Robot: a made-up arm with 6 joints.
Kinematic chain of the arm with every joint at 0, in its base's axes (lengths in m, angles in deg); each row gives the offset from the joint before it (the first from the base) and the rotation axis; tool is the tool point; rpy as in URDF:
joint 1: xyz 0 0 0.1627 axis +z
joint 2: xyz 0 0 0 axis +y
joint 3: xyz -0.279 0 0.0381 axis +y
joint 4: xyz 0.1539 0 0.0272 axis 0.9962 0 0.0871
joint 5: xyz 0 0 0 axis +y
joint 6: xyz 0.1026 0 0.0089 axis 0.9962 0 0.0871
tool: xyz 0 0 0 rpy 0 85 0
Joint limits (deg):
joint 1: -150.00..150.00
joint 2: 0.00..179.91
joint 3: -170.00..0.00
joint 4: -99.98..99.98
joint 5: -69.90..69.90
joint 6: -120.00..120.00
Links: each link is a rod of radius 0.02 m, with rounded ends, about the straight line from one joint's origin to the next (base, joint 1, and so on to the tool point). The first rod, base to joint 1, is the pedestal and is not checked.
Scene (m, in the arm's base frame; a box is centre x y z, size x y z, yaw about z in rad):
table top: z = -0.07
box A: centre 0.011 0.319 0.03 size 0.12 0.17 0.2 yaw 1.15
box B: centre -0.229 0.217 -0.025 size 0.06 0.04 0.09 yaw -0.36
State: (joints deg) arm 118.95 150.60 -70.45 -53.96 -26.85 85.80
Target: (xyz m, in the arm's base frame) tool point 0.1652 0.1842 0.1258
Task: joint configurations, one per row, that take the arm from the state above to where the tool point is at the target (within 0.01 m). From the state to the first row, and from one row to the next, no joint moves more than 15 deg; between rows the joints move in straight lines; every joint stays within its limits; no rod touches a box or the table.
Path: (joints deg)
1: 114.77 137.24 -80.33 -62.02 -27.14 81.54
2: 110.59 123.89 -90.20 -70.08 -27.42 77.28
3: 106.41 110.53 -100.08 -78.14 -27.71 73.02
4: 102.23 97.18 -109.96 -86.20 -27.99 68.76
5: 98.05 83.82 -119.83 -94.27 -28.28 64.50
6: 88.40 96.31 -107.04 -85.55 -24.84 70.27
7: 78.75 108.80 -94.24 -76.84 -21.40 76.04
8: 69.10 121.29 -81.45 -68.13 -17.96 81.80
9: 59.45 133.78 -68.66 -59.42 -14.51 87.57
10: 54.61 128.34 -54.47 -56.95 -4.82 86.68
11: 49.78 122.91 -40.29 -54.49 4.88 85.80

